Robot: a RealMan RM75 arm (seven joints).
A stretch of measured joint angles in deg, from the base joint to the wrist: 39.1 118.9 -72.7 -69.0 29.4 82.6 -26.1; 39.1 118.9 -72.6 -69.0 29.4 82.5 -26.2; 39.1 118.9 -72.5 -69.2 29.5 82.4 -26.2; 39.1 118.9 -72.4 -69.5 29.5 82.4 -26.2; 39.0 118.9 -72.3 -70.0 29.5 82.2 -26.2; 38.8 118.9 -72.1 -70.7 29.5 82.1 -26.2; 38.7 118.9 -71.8 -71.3 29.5 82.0 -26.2; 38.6 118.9 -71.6 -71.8 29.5 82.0 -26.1; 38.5 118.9 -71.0 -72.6 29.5 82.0 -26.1; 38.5 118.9 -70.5 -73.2 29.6 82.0 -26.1; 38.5 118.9 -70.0 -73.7 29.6 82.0 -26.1; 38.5 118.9 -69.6 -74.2 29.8 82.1 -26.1; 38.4 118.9 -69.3 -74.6 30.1 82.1 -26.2; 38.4 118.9 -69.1 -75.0 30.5 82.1 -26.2; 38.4 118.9 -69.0 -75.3 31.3 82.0 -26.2; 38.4 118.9 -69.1 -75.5 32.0 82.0 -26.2; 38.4 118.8 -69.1 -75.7 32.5 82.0 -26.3; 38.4 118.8 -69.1 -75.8 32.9 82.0 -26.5; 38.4 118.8 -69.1 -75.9 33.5 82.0 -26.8; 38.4 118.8 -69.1 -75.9 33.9 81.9 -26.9; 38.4 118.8 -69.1 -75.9 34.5 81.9 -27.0; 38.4 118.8 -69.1 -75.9 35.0 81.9 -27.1
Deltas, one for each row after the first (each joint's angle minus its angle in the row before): 0.0 0.0 0.1 0.0 0.0 -0.1 -0.1; 0.0 0.0 0.1 -0.2 0.1 -0.1 0.0; 0.0 0.0 0.1 -0.3 0.0 0.0 0.0; -0.1 0.0 0.1 -0.5 0.0 -0.2 0.0; -0.2 0.0 0.2 -0.7 0.0 -0.1 0.0; -0.1 0.0 0.3 -0.6 0.0 -0.1 0.0; -0.1 0.0 0.2 -0.5 0.0 0.0 0.1; -0.1 0.0 0.6 -0.8 0.0 0.0 0.0; 0.0 0.0 0.5 -0.6 0.1 0.0 0.0; 0.0 0.0 0.5 -0.5 0.0 0.0 0.0; 0.0 0.0 0.4 -0.5 0.2 0.1 0.0; -0.1 0.0 0.3 -0.4 0.3 0.0 -0.1; 0.0 0.0 0.2 -0.4 0.4 0.0 0.0; 0.0 0.0 0.1 -0.3 0.8 -0.1 0.0; 0.0 0.0 -0.1 -0.2 0.7 0.0 0.0; 0.0 -0.1 0.0 -0.2 0.5 0.0 -0.1; 0.0 0.0 0.0 -0.1 0.4 0.0 -0.2; 0.0 0.0 0.0 -0.1 0.6 0.0 -0.3; 0.0 0.0 0.0 0.0 0.4 -0.1 -0.1; 0.0 0.0 0.0 0.0 0.6 0.0 -0.1; 0.0 0.0 0.0 0.0 0.5 0.0 -0.1
